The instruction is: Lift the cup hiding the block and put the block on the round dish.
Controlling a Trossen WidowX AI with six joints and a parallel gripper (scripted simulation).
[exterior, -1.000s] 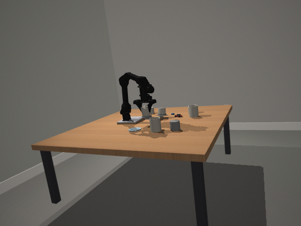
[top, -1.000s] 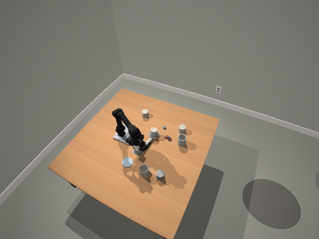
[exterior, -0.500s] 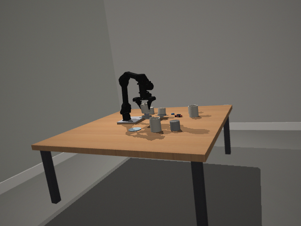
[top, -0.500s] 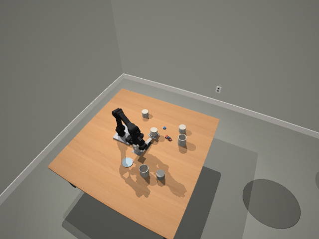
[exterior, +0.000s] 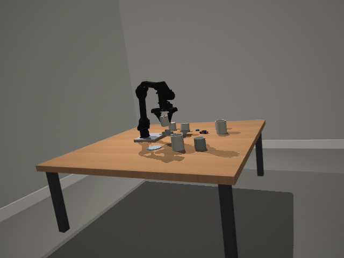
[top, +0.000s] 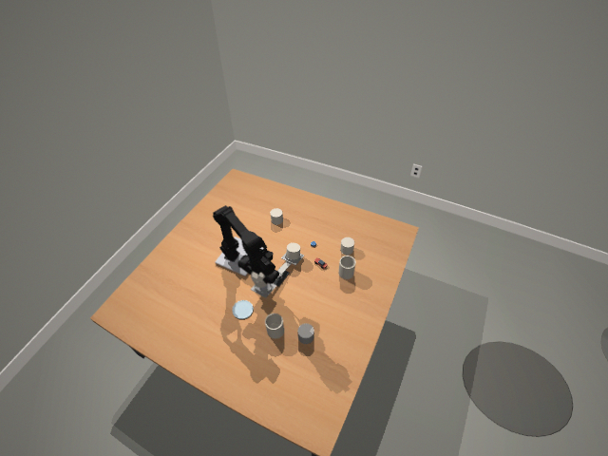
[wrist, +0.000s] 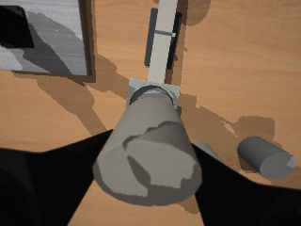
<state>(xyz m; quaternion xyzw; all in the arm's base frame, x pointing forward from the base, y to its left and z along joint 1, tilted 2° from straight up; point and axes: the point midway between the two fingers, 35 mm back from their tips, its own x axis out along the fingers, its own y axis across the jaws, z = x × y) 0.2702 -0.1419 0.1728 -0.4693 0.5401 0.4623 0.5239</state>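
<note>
The grey block is 1 cm to the left of my gripper tip and 7 cm below it. The rest, counted from my gripper tip: balance 2 cm ahead, 14 cm to the left, 13 cm below; then round dish 6 cm behind, 10 cm to the right, 15 cm below; then red toy car 18 cm ahead, 29 cm to the left, 14 cm below.
</note>
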